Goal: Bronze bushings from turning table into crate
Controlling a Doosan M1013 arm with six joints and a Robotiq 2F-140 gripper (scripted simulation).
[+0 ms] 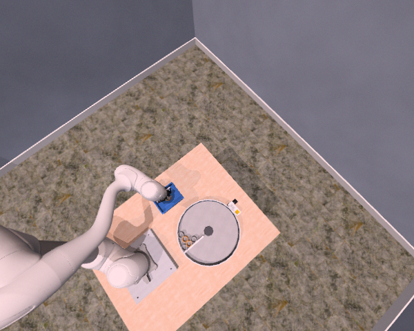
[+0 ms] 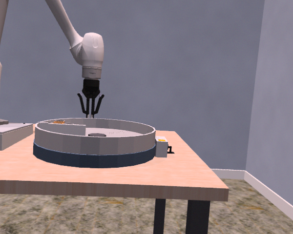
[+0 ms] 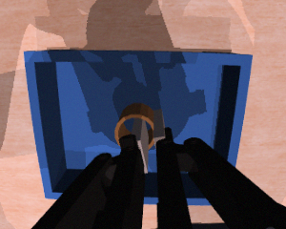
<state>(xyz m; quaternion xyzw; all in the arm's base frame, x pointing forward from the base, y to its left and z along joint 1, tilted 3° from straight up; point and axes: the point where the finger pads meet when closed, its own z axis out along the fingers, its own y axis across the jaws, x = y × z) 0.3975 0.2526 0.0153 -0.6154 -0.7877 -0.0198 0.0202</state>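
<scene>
The blue crate is 30 mm below my hand and 10 mm behind it. The rest, counted from my hand: turning table 360 mm to the right, 90 mm ahead.
</scene>
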